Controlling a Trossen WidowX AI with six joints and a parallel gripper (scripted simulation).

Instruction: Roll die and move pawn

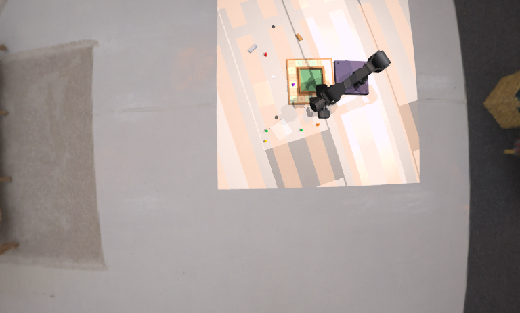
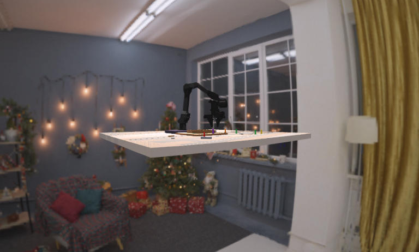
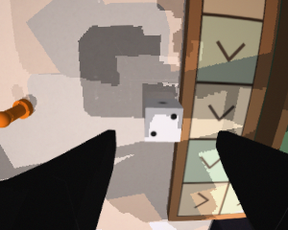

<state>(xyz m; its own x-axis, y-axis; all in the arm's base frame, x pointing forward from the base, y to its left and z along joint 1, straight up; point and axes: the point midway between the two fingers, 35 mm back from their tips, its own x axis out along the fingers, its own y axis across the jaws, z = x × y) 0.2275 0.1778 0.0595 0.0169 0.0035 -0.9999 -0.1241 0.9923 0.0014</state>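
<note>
The white die is 4 cm below my gripper tip. Round my gripper tip: purple pawn 15 cm ahead, 12 cm to the right, 2 cm below; orange pawn 11 cm to the left, 3 cm below, 1 cm behind; green dice tray 15 cm to the right, 4 cm below, 4 cm ahead.
</note>
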